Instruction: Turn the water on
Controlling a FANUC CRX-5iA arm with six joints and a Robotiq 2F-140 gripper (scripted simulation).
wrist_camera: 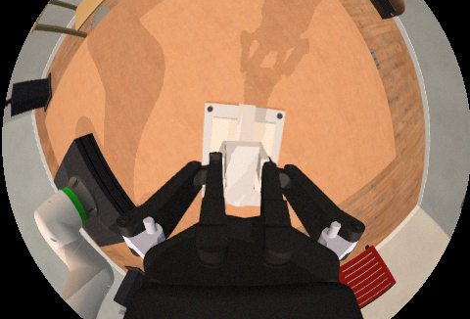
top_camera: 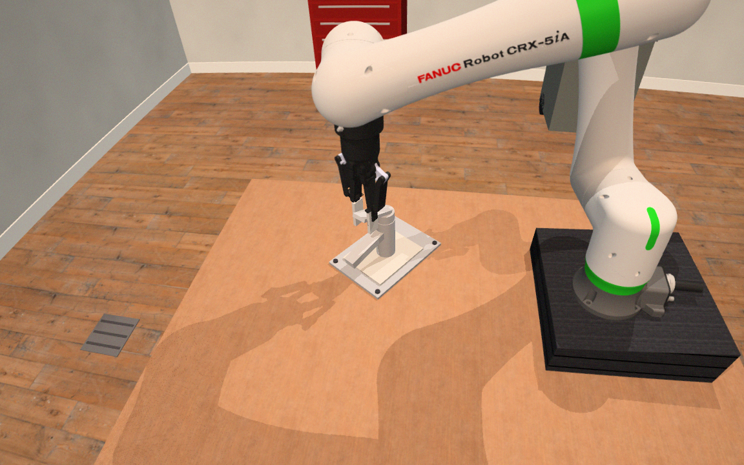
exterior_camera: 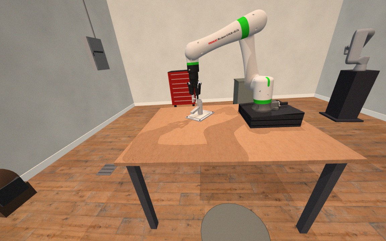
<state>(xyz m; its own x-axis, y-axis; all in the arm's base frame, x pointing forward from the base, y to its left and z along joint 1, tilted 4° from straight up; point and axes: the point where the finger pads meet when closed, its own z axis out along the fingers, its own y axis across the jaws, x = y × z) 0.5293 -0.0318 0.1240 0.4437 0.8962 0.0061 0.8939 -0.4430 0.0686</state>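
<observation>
Right now my hand is 2 cm to the left of the lever, 1 cm past it and 1 cm above it. Also, from my hand: tap: 7 cm below, 4 cm to the right, 2 cm behind.
</observation>
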